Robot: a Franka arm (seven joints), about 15 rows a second.
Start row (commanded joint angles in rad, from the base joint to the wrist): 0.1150 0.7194 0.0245 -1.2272 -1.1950 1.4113 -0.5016
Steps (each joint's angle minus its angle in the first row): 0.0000 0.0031 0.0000 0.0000 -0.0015 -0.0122 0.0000; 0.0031 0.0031 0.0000 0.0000 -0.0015 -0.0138 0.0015; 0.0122 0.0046 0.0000 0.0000 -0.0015 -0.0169 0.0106; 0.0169 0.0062 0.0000 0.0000 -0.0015 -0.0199 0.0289; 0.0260 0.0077 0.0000 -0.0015 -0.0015 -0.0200 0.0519; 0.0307 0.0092 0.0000 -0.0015 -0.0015 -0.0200 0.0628; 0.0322 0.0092 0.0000 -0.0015 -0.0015 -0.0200 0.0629; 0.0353 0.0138 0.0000 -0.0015 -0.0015 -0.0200 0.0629; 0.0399 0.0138 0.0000 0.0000 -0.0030 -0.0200 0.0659; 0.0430 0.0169 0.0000 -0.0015 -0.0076 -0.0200 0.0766; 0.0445 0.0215 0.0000 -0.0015 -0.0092 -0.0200 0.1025; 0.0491 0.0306 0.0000 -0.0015 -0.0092 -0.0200 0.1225; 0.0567 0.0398 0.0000 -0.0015 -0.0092 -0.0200 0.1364; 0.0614 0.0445 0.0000 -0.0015 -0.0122 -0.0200 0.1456; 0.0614 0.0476 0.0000 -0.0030 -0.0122 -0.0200 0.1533; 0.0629 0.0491 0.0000 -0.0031 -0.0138 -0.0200 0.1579; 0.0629 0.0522 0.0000 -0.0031 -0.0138 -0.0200 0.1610; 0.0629 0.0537 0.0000 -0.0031 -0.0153 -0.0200 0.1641; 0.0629 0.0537 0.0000 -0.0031 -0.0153 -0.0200 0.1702; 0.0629 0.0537 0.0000 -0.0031 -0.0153 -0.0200 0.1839; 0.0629 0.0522 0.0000 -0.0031 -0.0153 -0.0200 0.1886; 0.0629 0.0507 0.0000 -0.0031 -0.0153 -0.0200 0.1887
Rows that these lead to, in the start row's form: 0.1150 0.7225 0.0245 -1.2272 -1.1965 1.3991 -0.5016; 0.1181 0.7225 0.0245 -1.2272 -1.1965 1.3975 -0.5001; 0.1272 0.7240 0.0245 -1.2272 -1.1965 1.3944 -0.4910; 0.1319 0.7256 0.0245 -1.2272 -1.1965 1.3914 -0.4727; 0.1410 0.7271 0.0245 -1.2287 -1.1965 1.3913 -0.4497; 0.1457 0.7286 0.0245 -1.2287 -1.1965 1.3913 -0.4388; 0.1472 0.7286 0.0245 -1.2287 -1.1965 1.3913 -0.4387; 0.1503 0.7332 0.0245 -1.2287 -1.1965 1.3913 -0.4387; 0.1549 0.7332 0.0245 -1.2272 -1.1980 1.3913 -0.4357; 0.1580 0.7363 0.0245 -1.2287 -1.2026 1.3913 -0.4250; 0.1595 0.7409 0.0245 -1.2287 -1.2042 1.3913 -0.3991; 0.1641 0.7500 0.0245 -1.2287 -1.2042 1.3913 -0.3791; 0.1717 0.7592 0.0245 -1.2287 -1.2042 1.3913 -0.3652; 0.1764 0.7639 0.0245 -1.2287 -1.2072 1.3913 -0.3560; 0.1764 0.7670 0.0245 -1.2302 -1.2072 1.3913 -0.3483; 0.1779 0.7685 0.0245 -1.2303 -1.2088 1.3913 -0.3437; 0.1779 0.7716 0.0245 -1.2303 -1.2088 1.3913 -0.3406; 0.1779 0.7731 0.0245 -1.2303 -1.2103 1.3913 -0.3375; 0.1779 0.7731 0.0245 -1.2303 -1.2103 1.3913 -0.3314; 0.1779 0.7731 0.0245 -1.2303 -1.2103 1.3913 -0.3177; 0.1779 0.7716 0.0245 -1.2303 -1.2103 1.3913 -0.3130; 0.1779 0.7701 0.0245 -1.2303 -1.2103 1.3913 -0.3129
